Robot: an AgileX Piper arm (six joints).
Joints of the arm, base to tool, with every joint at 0 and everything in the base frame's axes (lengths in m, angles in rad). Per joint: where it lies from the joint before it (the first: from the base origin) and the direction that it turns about. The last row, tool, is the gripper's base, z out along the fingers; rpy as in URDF.
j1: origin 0 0 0.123 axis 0 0 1
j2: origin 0 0 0 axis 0 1 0
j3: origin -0.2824 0 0.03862 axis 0 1 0
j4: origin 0.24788 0 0.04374 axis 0.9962 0 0.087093
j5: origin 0 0 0 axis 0 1 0
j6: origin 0.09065 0 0.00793 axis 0.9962 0 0.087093
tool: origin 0 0 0 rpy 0 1.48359 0
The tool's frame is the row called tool.
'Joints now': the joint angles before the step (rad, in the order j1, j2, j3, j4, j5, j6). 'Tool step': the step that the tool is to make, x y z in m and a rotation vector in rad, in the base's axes. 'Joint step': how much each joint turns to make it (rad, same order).
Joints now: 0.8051 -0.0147 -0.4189 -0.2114 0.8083 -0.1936
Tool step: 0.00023 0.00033 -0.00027 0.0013 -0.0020 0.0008
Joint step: -0.0001 0.0000 0.0023 0.0000 -0.0047 -0.0001
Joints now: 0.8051 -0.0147 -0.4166 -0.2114 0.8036 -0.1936
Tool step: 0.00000 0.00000 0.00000 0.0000 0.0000 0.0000
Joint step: 0.0000 0.0000 0.0000 0.0000 0.0000 0.0000
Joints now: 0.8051 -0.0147 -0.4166 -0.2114 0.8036 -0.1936
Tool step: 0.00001 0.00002 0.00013 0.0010 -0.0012 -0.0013
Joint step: -0.0016 0.0000 0.0000 0.0000 -0.0016 0.0000
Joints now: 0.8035 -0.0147 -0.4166 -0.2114 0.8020 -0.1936
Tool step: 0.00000 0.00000 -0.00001 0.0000 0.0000 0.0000
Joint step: 0.0000 0.0000 0.0000 0.0000 0.0000 0.0000
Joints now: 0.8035 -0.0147 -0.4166 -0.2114 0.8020 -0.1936
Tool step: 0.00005 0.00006 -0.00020 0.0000 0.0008 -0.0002
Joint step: -0.0001 0.0000 0.0007 0.0001 0.0000 0.0005
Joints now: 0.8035 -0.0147 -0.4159 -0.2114 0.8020 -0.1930
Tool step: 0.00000 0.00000 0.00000 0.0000 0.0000 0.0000
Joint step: 0.0000 0.0000 0.0000 0.0000 0.0000 0.0000
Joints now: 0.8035 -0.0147 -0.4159 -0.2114 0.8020 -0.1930
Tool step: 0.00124 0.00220 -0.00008 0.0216 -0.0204 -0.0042
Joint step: -0.0134 0.0000 0.0128 0.0037 -0.0432 0.0018
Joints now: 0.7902 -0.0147 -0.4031 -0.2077 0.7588 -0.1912
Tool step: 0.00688 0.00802 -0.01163 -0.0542 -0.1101 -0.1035
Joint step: -0.1895 0.0000 0.0802 0.0640 -0.1504 -0.1619
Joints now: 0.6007 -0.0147 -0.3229 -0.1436 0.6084 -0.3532
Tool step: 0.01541 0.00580 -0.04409 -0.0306 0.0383 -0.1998
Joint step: -0.3041 0.0000 0.1741 0.1829 -0.1318 -0.1847
